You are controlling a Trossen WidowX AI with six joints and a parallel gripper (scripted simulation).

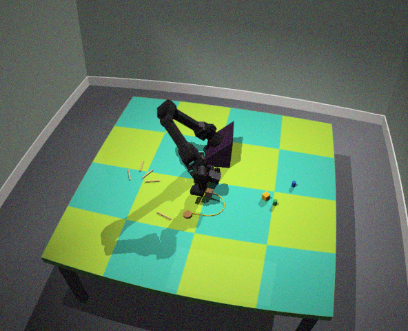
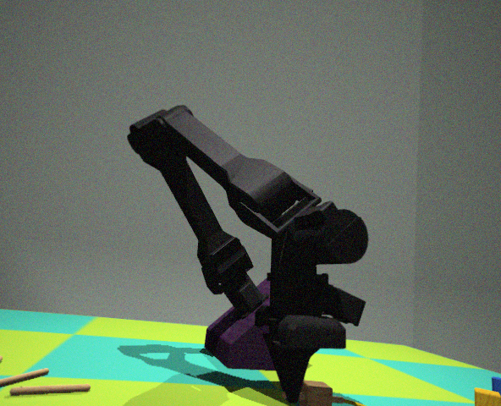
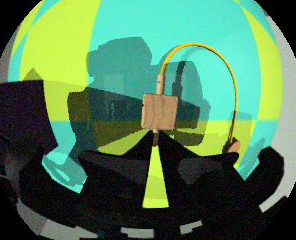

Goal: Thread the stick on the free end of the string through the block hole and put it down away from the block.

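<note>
My gripper tip is 30 mm to the right of the wooden block and 10 mm below it. Round my gripper tip: orange cube: 300 mm to the left, 10 mm above; then round wooden button: 140 mm ahead, 60 mm to the right; then thin wooden stick: 40 mm to the left, 10 mm ahead, 10 mm above.
</note>
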